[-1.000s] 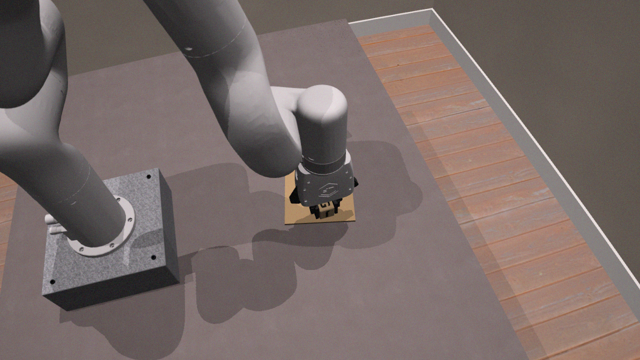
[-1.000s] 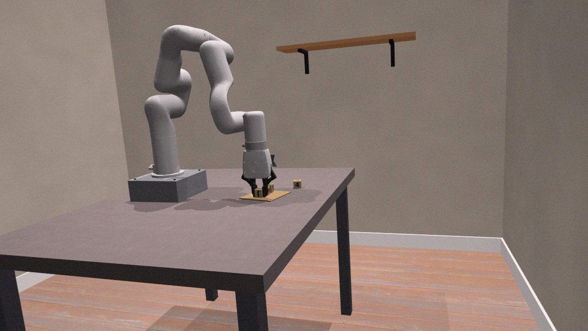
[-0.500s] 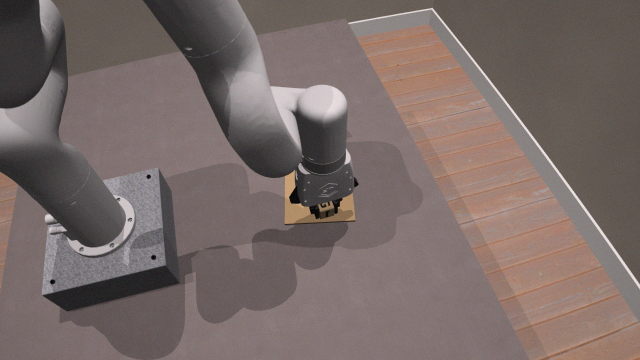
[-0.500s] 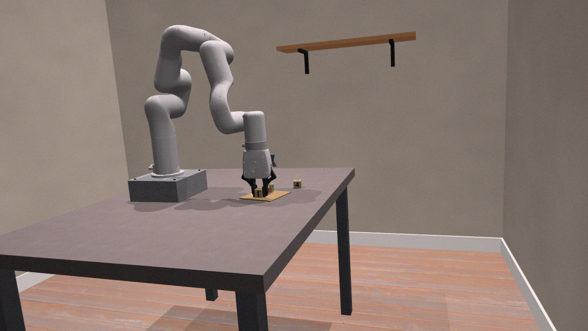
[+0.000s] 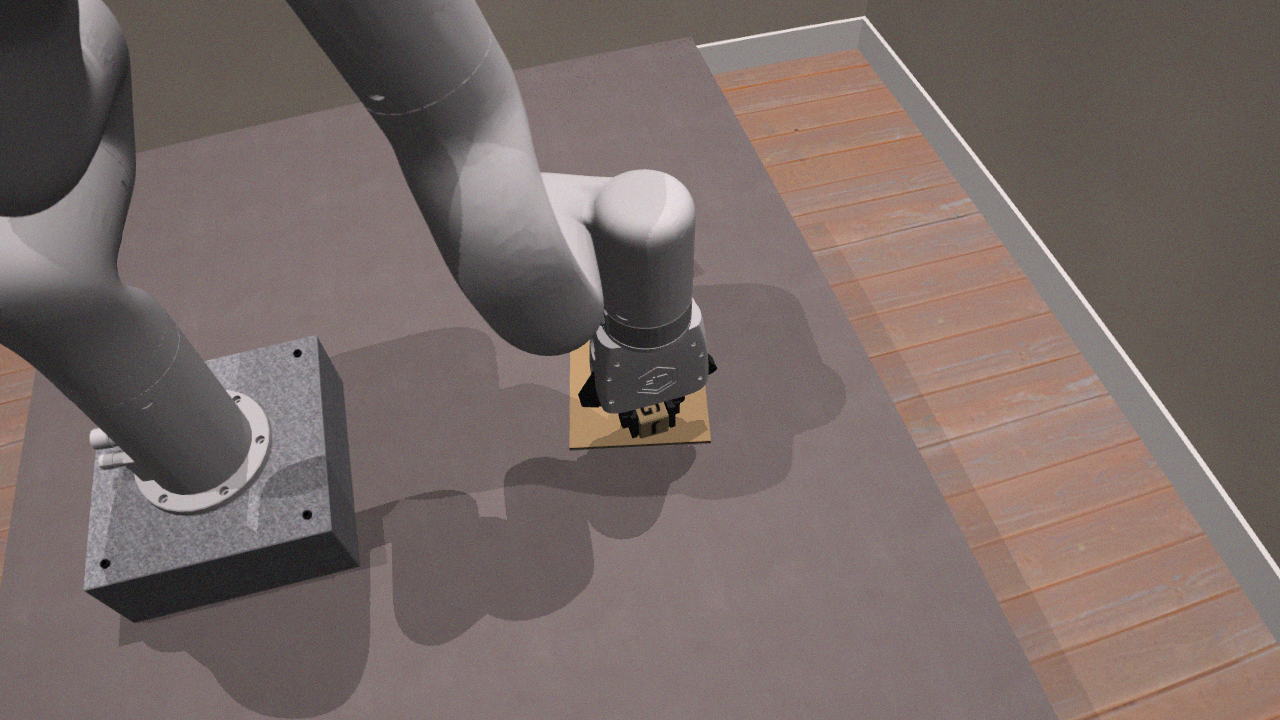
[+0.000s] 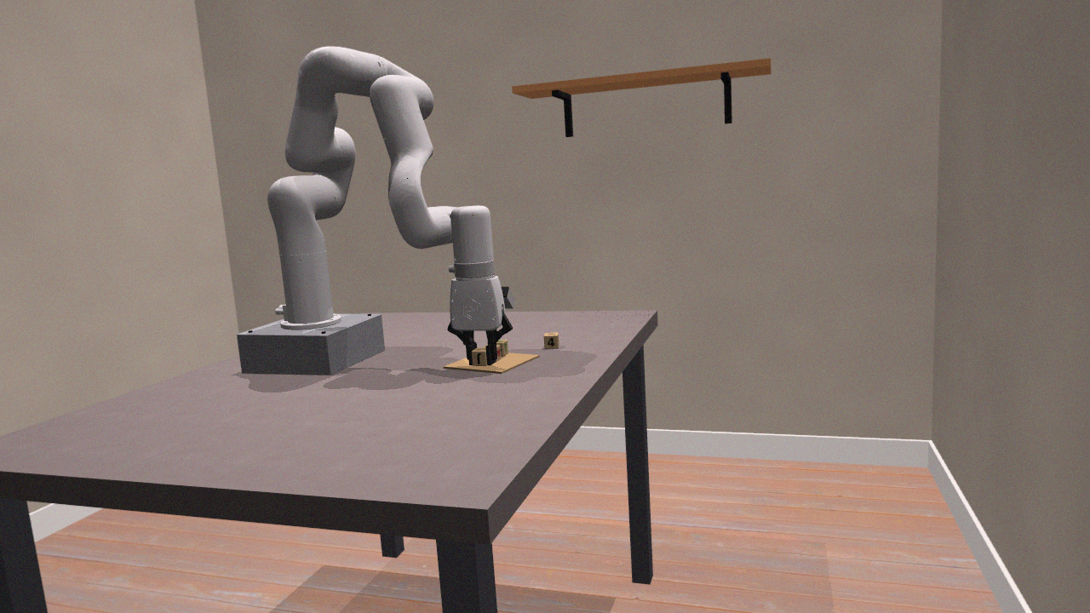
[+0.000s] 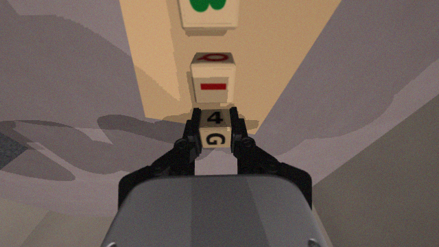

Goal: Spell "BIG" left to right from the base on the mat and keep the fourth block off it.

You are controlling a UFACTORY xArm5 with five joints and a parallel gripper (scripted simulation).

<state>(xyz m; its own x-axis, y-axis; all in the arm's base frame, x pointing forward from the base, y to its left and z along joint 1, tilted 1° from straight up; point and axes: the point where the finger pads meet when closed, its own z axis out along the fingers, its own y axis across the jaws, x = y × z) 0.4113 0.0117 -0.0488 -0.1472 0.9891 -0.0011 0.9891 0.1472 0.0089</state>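
The G block lies 1 cm below my hand. The rest, counted from my hand: tan mat (5 cm to the left, 3 cm below, 1 cm behind); then B block (10 cm to the left, 1 cm below, 1 cm behind).
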